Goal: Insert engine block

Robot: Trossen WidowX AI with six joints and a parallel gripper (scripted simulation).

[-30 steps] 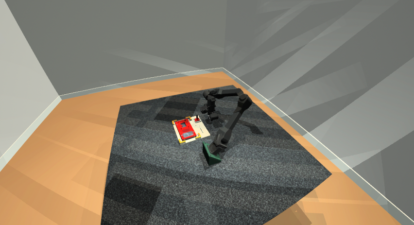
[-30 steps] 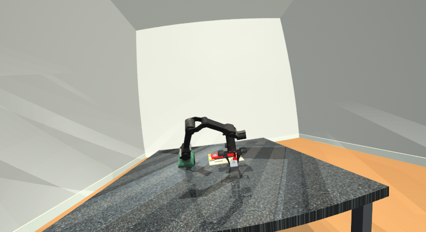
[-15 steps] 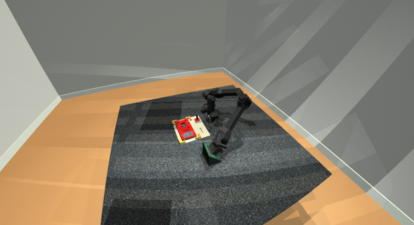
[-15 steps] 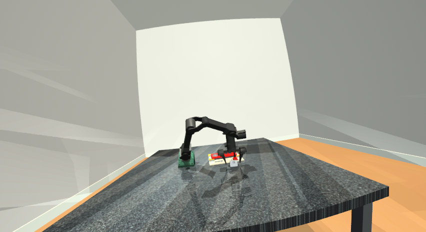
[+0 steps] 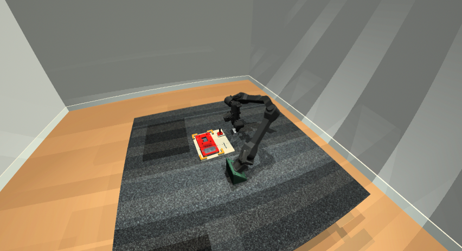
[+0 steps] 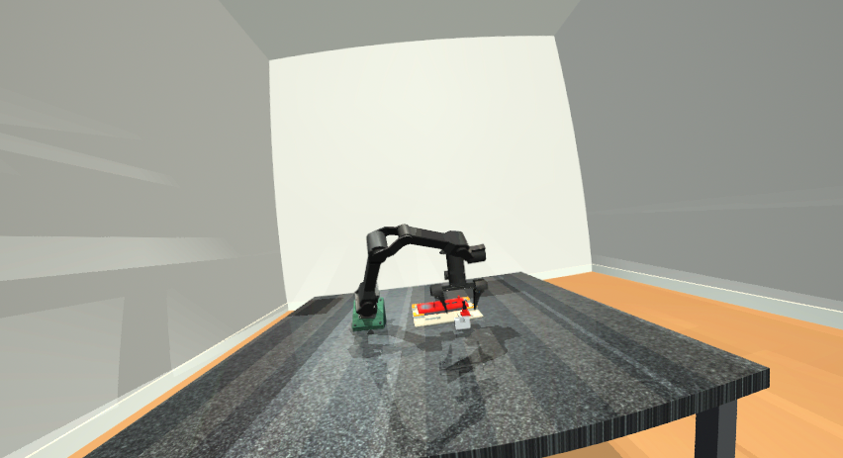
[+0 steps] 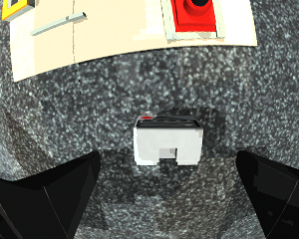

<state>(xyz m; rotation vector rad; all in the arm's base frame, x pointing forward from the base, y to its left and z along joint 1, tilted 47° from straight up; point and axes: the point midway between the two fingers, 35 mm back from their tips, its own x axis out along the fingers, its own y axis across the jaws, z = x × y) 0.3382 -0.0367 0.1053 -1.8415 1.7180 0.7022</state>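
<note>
Right now my gripper tip is 30 mm above the grey engine block.
</note>
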